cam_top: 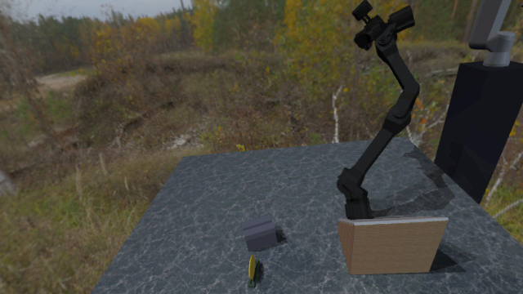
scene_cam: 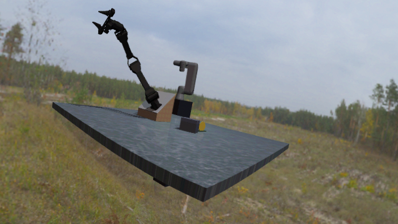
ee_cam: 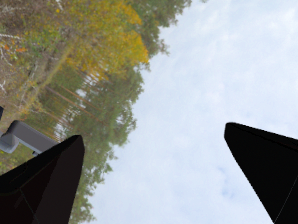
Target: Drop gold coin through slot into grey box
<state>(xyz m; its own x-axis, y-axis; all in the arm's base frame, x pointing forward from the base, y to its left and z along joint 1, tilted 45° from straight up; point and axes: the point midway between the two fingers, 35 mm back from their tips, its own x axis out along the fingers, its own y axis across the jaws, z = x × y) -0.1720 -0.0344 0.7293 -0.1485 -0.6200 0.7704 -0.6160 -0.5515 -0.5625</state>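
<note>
My gripper tip is now 69 cm to the right of the gold coin, 57 cm above it and 48 cm short of it.
</note>
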